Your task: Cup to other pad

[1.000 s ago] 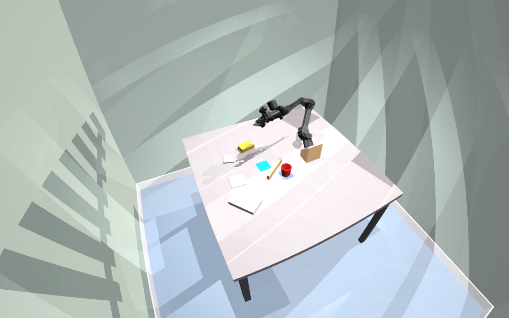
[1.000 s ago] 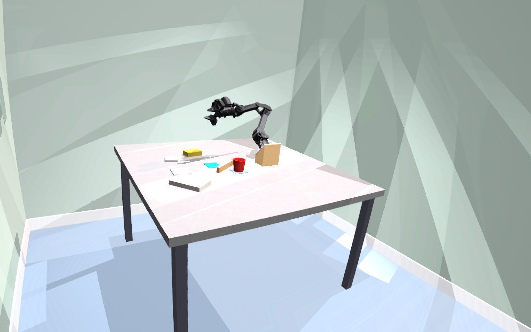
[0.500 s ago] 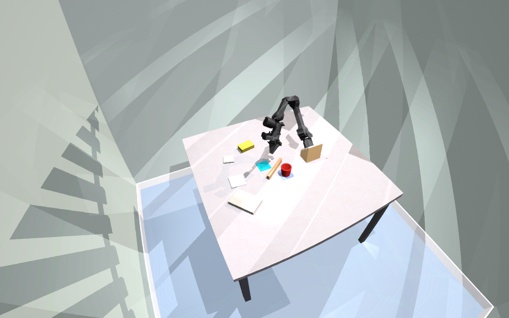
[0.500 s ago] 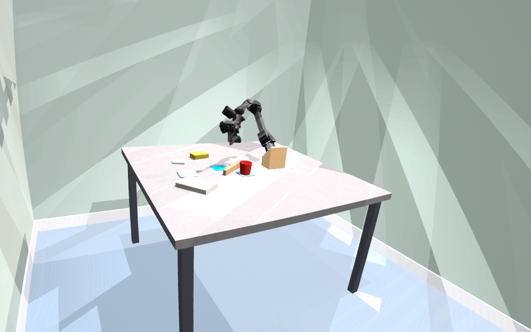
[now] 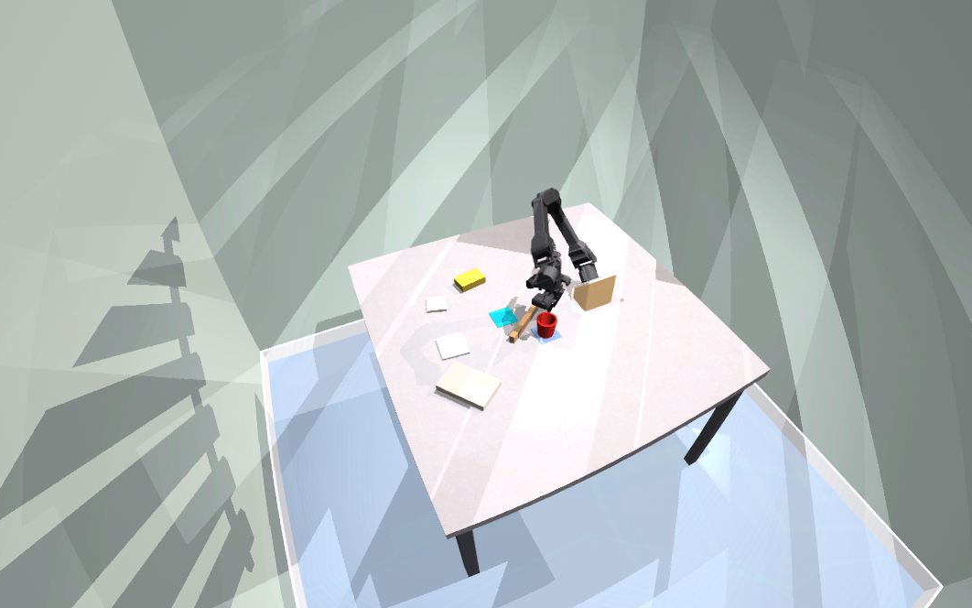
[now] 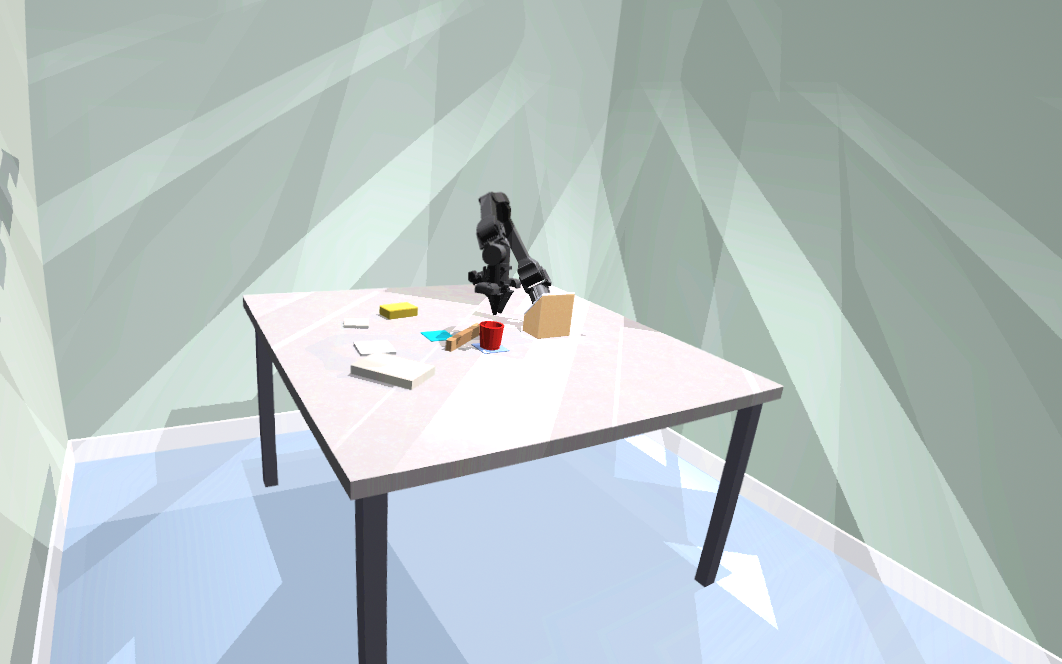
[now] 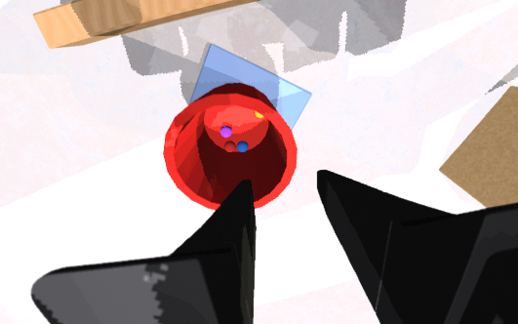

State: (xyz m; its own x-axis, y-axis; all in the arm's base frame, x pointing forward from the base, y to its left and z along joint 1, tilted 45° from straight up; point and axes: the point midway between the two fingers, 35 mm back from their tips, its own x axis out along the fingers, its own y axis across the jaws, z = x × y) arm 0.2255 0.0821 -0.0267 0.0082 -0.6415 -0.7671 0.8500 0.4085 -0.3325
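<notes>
Right now the red cup is 6 cm below my gripper tip, 2 cm ahead of it and 1 cm to the left of it. From my gripper tip the other things lie so: wooden bar 9 cm below, 7 cm ahead, 6 cm to the right; yellow sponge 37 cm to the right, 16 cm ahead, 9 cm below; cyan pad 13 cm to the right, 13 cm ahead, 11 cm below.
</notes>
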